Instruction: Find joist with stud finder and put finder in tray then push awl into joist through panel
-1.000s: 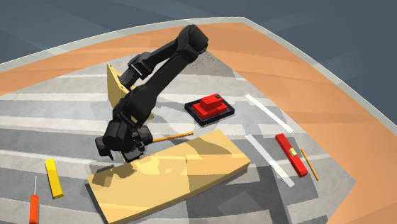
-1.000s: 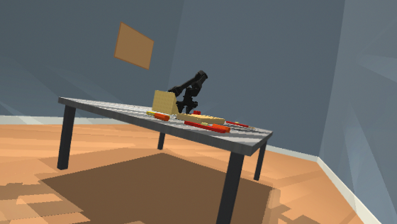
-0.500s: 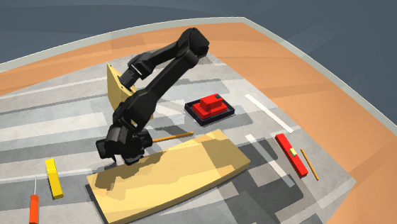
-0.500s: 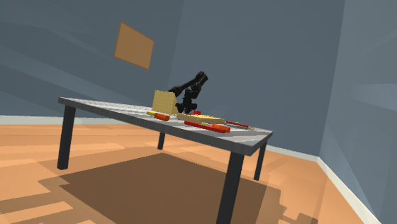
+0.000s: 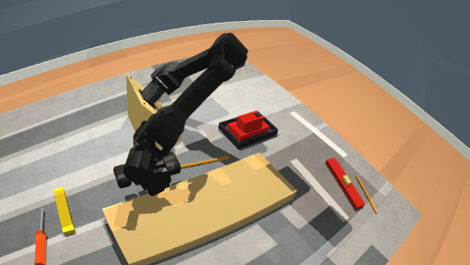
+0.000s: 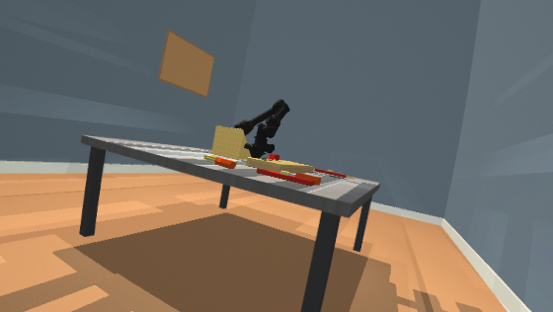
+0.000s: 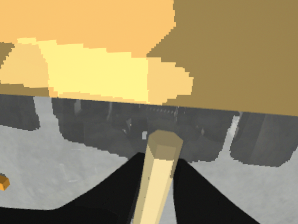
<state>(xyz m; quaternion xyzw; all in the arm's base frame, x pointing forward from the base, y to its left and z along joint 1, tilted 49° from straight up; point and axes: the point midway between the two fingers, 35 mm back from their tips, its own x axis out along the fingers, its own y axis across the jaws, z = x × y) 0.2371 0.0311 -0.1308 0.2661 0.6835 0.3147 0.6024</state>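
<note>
Now: gripper tip 5 cm past the awl. From my gripper tip the other things lie so: dark tray: 12 cm behind, 41 cm to the left, 1 cm above; yellow bar: 1 cm ahead, 29 cm to the right, 1 cm above; stud finder: 13 cm behind, 42 cm to the left, 5 cm above.
</note>
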